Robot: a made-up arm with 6 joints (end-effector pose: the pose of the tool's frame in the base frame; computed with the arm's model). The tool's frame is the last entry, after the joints. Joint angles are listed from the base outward.
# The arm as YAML. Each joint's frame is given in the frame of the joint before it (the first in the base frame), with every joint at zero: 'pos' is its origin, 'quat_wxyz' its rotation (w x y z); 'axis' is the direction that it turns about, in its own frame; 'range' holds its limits. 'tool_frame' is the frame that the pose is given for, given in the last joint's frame.
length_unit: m
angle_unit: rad
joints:
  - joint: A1
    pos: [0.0, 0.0, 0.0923]
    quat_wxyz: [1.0, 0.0, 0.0, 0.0]
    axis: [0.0, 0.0, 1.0]
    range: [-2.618, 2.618]
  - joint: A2
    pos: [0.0, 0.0, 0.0]
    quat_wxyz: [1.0, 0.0, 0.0, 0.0]
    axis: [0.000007, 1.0, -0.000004]
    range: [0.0, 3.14]
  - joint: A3
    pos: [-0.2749, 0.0, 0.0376]
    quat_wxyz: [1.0, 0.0, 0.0, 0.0]
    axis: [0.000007, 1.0, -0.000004]
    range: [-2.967, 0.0]
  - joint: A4
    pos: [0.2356, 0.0, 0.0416]
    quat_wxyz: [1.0, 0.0, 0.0, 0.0]
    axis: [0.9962, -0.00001, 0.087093]
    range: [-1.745, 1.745]
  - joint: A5
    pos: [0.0, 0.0, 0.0]
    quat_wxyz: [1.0, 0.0, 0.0, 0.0]
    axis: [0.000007, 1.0, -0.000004]
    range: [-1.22, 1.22]
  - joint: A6
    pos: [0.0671, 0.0, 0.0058]
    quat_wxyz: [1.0, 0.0, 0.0, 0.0]
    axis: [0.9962, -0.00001, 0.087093]
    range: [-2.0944, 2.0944]
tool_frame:
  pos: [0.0, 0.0, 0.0]
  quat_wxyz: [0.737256, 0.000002, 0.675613, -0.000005]
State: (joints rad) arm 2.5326 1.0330 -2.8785 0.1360 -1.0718 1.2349
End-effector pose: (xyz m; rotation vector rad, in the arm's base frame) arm 0.2332 -0.1528 0.5726 -1.1057 1.3538 -1.8547
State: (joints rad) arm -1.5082 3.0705 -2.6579 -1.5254 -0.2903 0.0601
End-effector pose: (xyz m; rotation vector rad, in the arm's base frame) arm 0.0549 -0.5685 -0.0019 -0.1911 2.2827 -1.6247
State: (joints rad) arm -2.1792 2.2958 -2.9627 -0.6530 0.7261 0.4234
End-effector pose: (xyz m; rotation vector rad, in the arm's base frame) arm -0.2686 -0.3380 0.4601 1.7806 0.5342 -2.0466
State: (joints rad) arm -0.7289 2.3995 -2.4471 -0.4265 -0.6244 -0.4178
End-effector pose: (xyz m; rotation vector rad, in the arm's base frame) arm 0.3918 -0.3281 0.3460 -0.2667 0.9133 -1.2913
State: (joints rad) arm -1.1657 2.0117 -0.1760 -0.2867 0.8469 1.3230
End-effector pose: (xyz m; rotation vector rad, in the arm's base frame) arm 0.0161 -0.0738 0.0513 -1.8880 -0.9868 0.2071
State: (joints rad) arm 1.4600 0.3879 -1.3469 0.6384 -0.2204 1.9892
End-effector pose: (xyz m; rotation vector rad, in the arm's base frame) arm -0.0042 -0.1165 0.5106 -0.3685 -0.2716 -2.1997
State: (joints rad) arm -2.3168 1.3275 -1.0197 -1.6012 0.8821 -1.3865
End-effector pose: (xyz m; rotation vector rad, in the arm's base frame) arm -0.2075 -0.1479 0.3286 -0.0499 -1.6868 -0.0533
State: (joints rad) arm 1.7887 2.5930 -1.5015 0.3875 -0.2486 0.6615
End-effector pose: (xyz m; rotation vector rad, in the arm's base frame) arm -0.0907 0.4384 -0.0332 -0.9460 2.5469 1.1102
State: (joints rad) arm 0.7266 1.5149 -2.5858 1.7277 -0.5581 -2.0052
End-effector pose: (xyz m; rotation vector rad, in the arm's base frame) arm 0.1180 0.0578 0.6457 0.2432 0.6938 0.3147
